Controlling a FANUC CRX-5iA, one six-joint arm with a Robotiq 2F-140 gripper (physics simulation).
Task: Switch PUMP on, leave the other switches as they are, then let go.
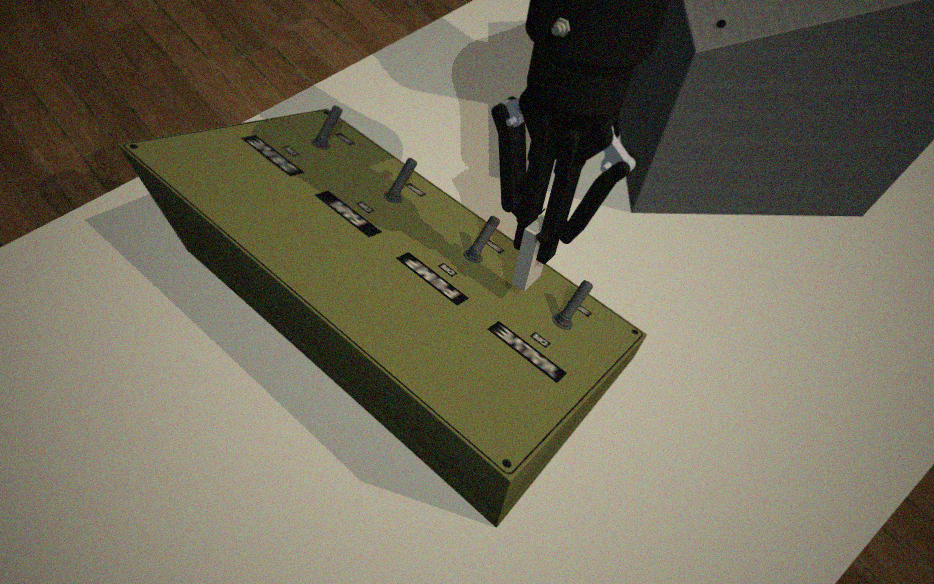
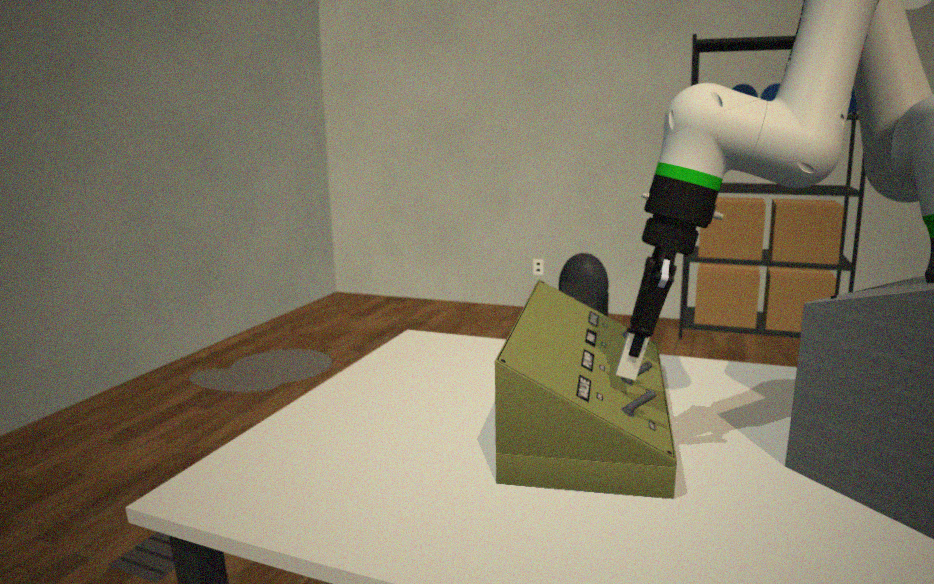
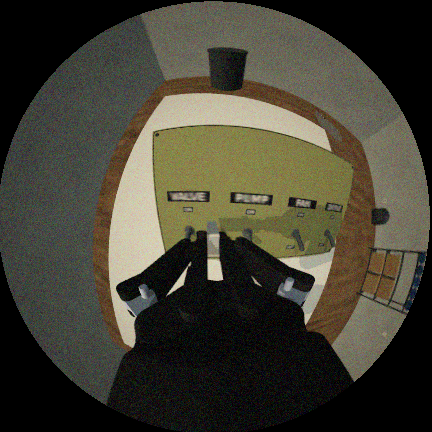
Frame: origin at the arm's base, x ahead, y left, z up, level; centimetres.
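Where they show: gripper, fingertip midpoint: (image 1: 526, 279) (image 2: 625, 376) (image 3: 211, 229).
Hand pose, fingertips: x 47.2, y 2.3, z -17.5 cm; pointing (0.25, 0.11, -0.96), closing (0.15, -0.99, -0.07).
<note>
Each offset is from my fingertips to the centre of the thing. Level surfaces: height alone.
The green sloped panel {dx +7.9, dy -12.6, dz -6.6 cm} (image 1: 309, 275) (image 2: 551, 358) (image 3: 240, 165) carries a row of grey levers. The PUMP lever {dx -1.7, dy -7.4, dz -1.8 cm} (image 1: 482, 239) (image 2: 645, 368) (image 3: 248, 234) stands behind its PUMP label {dx +6.5, dy -6.7, dz -0.4 cm} (image 1: 432, 278) (image 2: 587, 360) (image 3: 251, 199) and leans away from it, towards the panel's low edge. The VALVE lever {dx -2.7, dy +4.5, dz -1.8 cm} (image 1: 573, 304) (image 2: 639, 402) (image 3: 189, 232), the FAN lever {dx -0.6, dy -19.4, dz -1.8 cm} (image 1: 400, 180) (image 3: 298, 240) and the far lever {dx +0.4, dy -31.3, dz -1.8 cm} (image 1: 327, 127) (image 3: 329, 238) lean the same way. My gripper (image 1: 526, 258) (image 2: 631, 358) (image 3: 211, 229) is shut and empty, its pale tips low over the panel between the PUMP and VALVE levers. Contact with the panel cannot be told.
The panel stands on a white table {dz -13.2 cm} (image 1: 757, 413) (image 2: 344, 447). A large grey block (image 1: 757, 137) (image 2: 867, 385) stands behind the panel's low edge, beside the gripper. A black bin (image 2: 584, 282) (image 3: 227, 70) and a shelf rack (image 2: 694, 61) stand beyond the table.
</note>
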